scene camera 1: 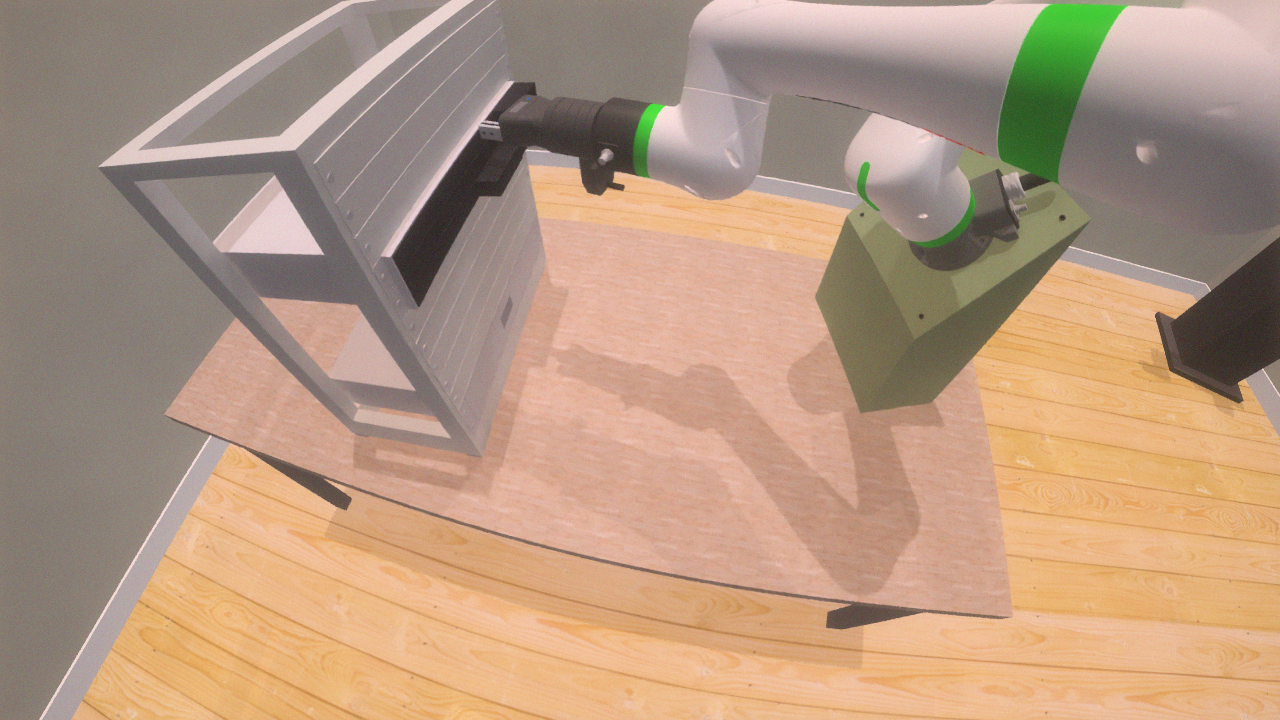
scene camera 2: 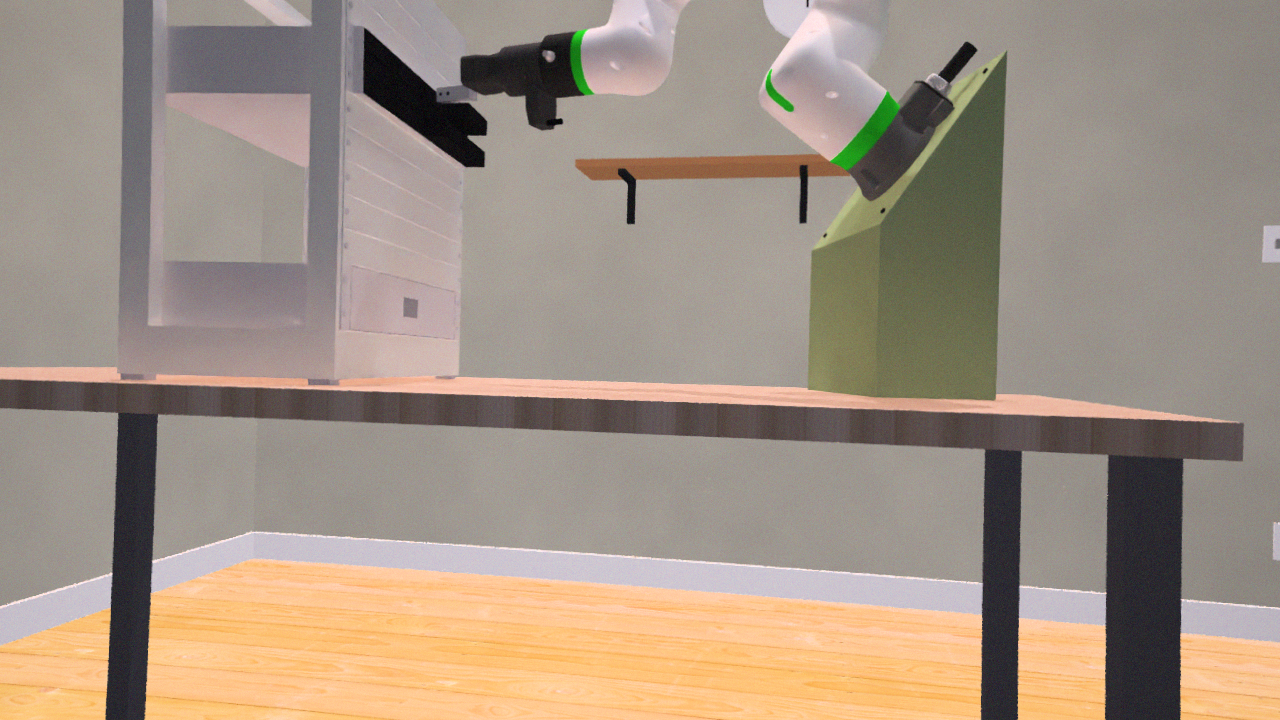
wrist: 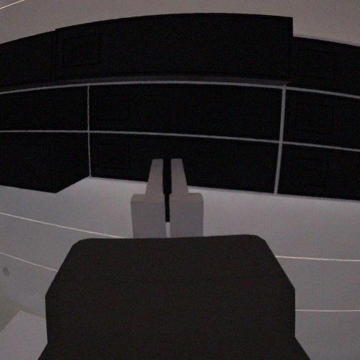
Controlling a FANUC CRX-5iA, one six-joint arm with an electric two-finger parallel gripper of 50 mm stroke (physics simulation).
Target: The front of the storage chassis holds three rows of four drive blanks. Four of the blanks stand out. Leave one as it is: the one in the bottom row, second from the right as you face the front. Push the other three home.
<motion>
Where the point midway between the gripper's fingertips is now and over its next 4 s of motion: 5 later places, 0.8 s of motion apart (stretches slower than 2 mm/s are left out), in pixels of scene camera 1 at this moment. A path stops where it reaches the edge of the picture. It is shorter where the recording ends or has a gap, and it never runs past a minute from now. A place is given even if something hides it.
The gripper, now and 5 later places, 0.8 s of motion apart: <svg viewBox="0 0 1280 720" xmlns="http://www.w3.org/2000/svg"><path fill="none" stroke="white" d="M482 129L482 129L519 130L533 97L525 97L509 98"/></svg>
</motion>
